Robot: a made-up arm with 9 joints.
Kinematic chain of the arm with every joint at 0, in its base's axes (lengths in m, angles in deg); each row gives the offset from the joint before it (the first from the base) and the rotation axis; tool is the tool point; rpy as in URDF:
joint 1: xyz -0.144 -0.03 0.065 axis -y
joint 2: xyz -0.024 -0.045 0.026 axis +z
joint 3: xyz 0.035 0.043 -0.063 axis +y
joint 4: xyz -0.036 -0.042 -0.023 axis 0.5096 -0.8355 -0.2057
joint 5: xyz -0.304 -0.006 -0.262 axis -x
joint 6: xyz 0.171 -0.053 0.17 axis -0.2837 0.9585 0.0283
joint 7: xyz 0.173 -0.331 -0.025 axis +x
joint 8: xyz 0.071 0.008 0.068 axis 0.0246 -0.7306 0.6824
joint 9: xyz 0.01 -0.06 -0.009 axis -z
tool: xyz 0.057 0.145 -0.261 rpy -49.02 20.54 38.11
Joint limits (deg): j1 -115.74..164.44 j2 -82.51..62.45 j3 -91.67..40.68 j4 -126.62..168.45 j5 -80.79..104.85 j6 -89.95..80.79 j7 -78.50..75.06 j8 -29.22..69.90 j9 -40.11..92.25
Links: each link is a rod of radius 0.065 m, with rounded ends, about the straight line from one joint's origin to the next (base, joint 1, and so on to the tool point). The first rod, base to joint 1, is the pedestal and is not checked.
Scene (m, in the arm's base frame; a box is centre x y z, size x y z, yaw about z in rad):
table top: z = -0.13
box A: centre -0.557 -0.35 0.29 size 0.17 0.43 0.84 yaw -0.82
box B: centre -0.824 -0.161 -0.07 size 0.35 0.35 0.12 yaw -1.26
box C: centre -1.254 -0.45 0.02 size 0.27 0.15 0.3 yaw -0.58
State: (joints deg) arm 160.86 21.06 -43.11 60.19 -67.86 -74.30 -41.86 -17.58 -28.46
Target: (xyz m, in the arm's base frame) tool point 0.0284 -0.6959 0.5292
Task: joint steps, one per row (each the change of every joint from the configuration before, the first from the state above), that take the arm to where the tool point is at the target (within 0.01 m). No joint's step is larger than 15 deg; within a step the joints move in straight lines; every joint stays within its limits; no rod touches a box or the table.
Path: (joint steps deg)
1: -12.64 1.54 5.54 1.25 -2.16 -2.41 4.59 4.05 4.44
2: -12.63 1.55 5.53 1.25 -2.15 -2.41 4.60 4.05 4.45
3: -12.64 1.54 5.54 1.24 -2.15 -2.41 4.59 4.05 4.44
4: -12.64 1.55 5.54 1.25 -2.16 -2.41 4.59 4.05 4.44
5: -12.63 1.54 5.54 1.25 -2.15 -2.41 4.59 4.05 4.45
6: -12.64 1.55 5.53 1.25 -2.16 -2.41 4.60 4.04 4.44
7: 11.15 -14.76 -1.88 -8.77 6.37 -0.30 -11.14 -2.94 -1.73
8: 11.15 -14.75 -1.88 -8.76 6.37 -0.30 -11.14 -2.95 -1.73
9: 11.15 -14.76 -1.88 -8.76 6.37 -0.29 -11.14 -2.95 -1.73
10: 11.15 -14.75 -1.89 -8.77 6.36 -0.30 -11.14 -2.95 -1.72

